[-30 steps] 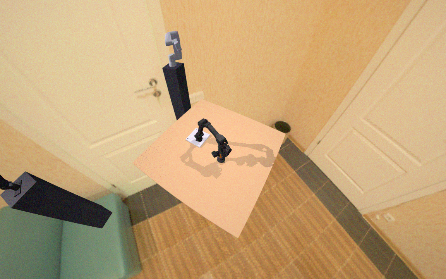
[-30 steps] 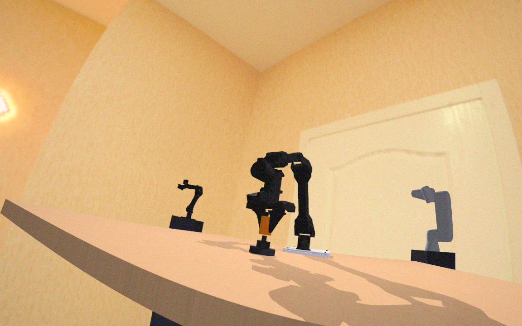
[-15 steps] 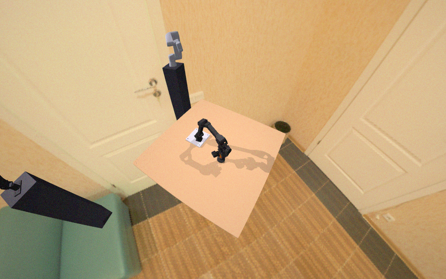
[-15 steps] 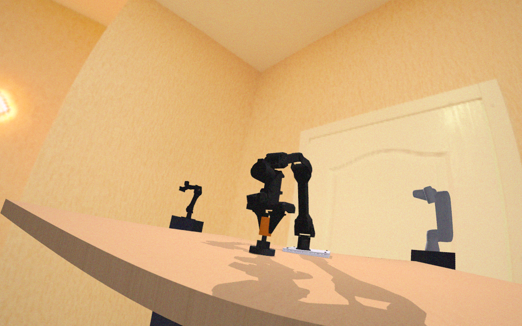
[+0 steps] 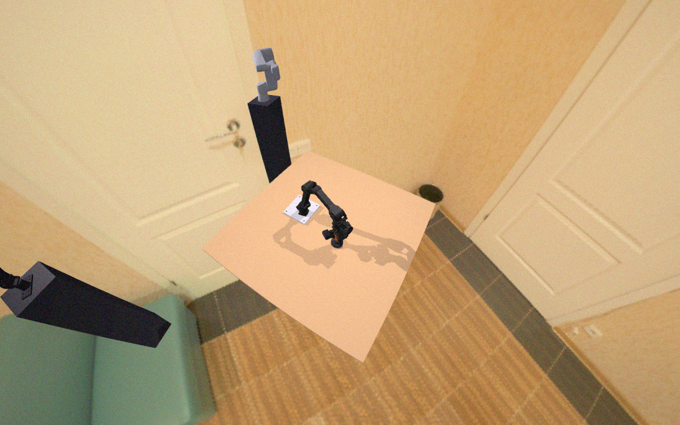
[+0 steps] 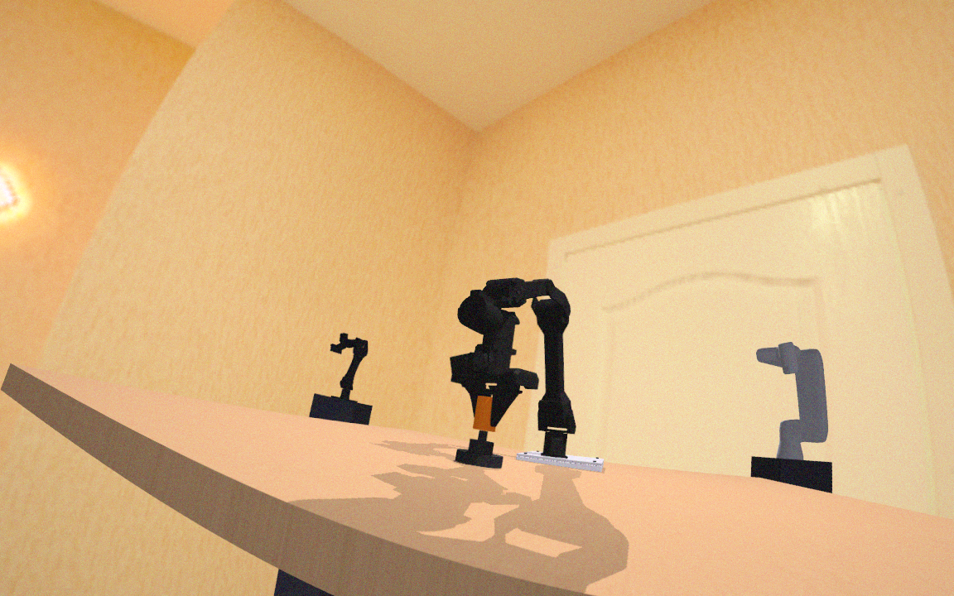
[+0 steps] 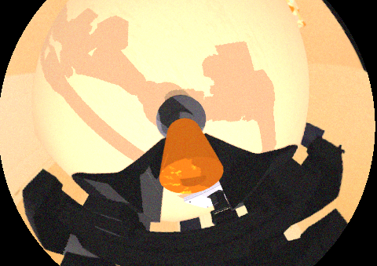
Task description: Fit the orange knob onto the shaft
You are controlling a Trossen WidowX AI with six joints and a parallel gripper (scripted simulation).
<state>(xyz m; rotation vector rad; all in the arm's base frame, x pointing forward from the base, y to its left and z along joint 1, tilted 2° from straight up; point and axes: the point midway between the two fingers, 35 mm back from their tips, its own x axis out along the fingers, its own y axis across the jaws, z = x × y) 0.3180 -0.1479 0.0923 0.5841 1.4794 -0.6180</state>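
My gripper tip is now 20 mm below the orange knob. Round my gripper tip: round pedestal: 40 mm below.
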